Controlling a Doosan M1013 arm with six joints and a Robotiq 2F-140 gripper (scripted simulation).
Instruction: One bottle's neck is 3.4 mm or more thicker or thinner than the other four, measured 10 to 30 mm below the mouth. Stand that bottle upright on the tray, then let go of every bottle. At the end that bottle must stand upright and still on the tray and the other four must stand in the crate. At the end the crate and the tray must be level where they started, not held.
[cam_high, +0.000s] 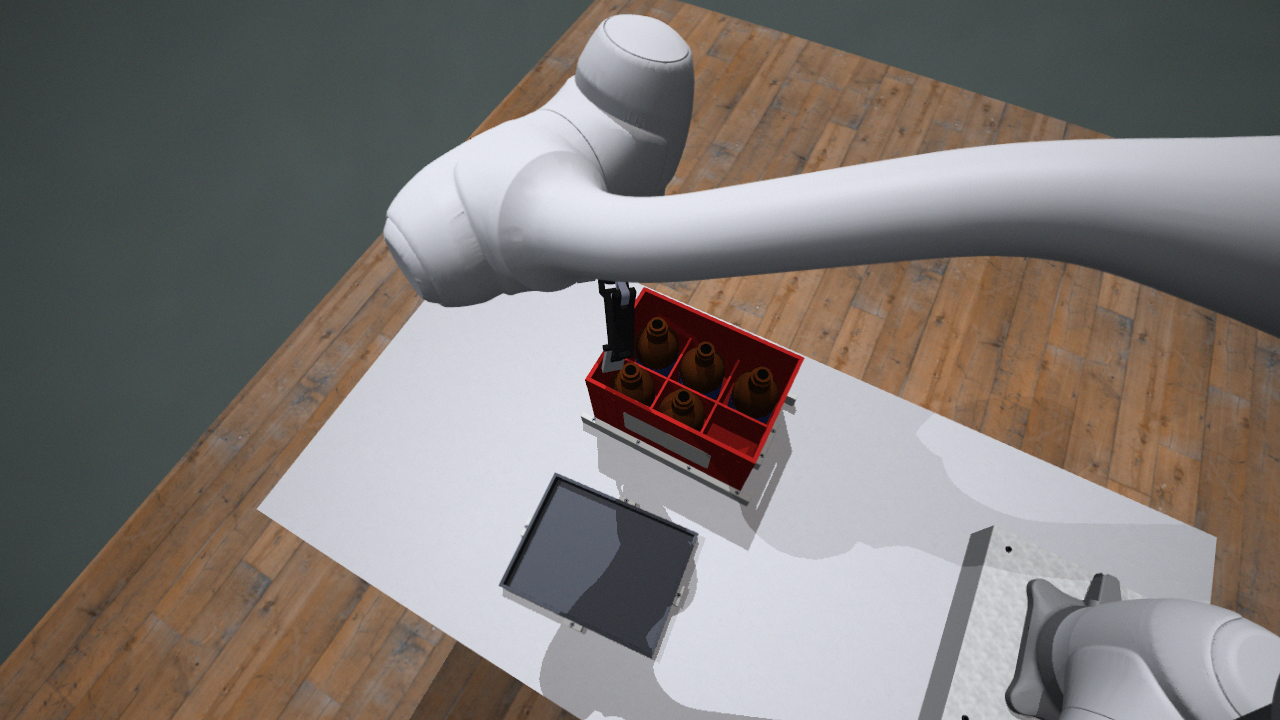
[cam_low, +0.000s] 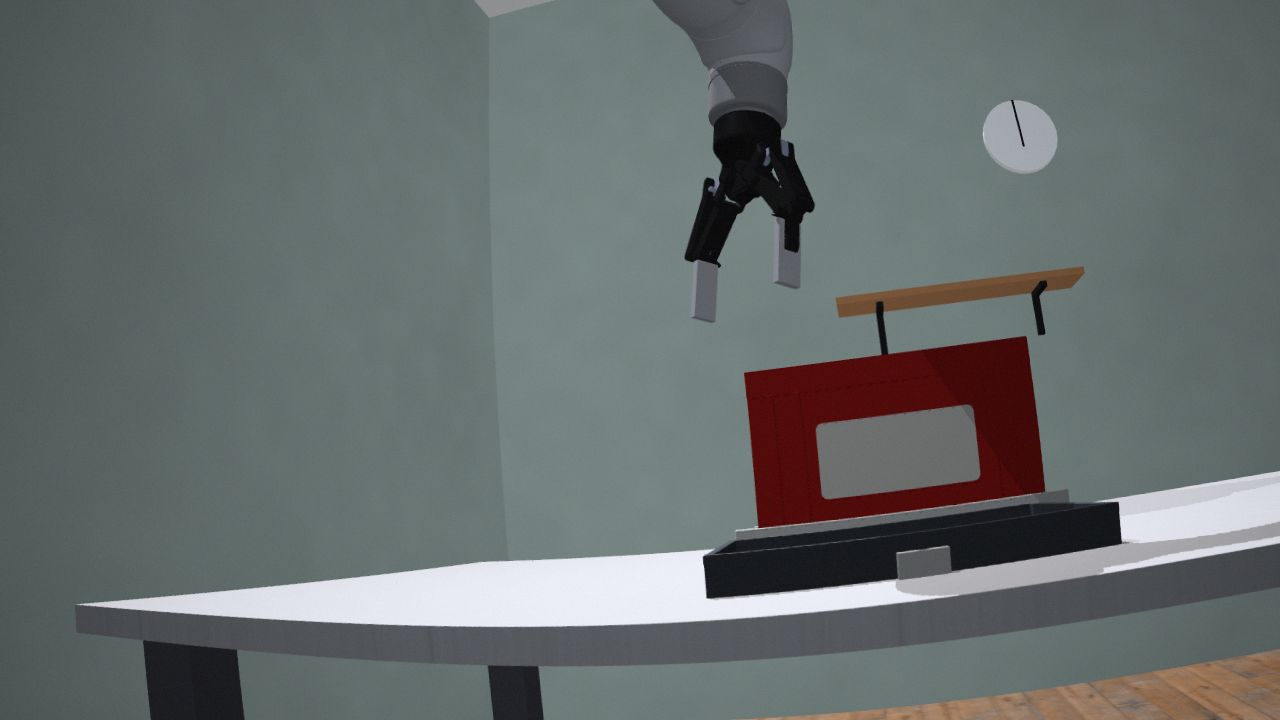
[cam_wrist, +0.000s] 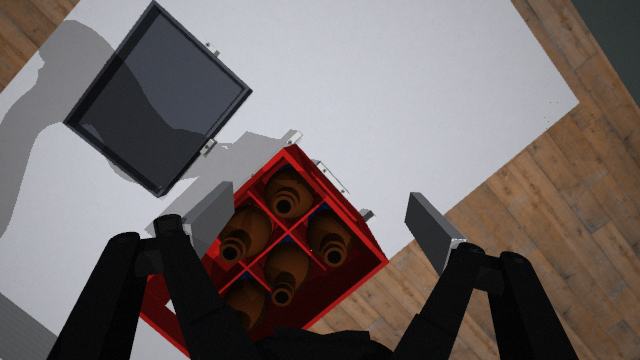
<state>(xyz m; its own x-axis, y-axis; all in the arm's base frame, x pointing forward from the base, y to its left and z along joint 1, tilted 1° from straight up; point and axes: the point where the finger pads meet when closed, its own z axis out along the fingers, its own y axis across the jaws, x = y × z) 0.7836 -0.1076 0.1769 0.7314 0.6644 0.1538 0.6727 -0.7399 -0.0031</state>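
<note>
My gripper is now 180 mm above the crate, 140 mm past it and 30 mm to the left of it. Also, from my hand: dark tray (260 mm to the left, 250 mm below, 120 mm behind).
</note>
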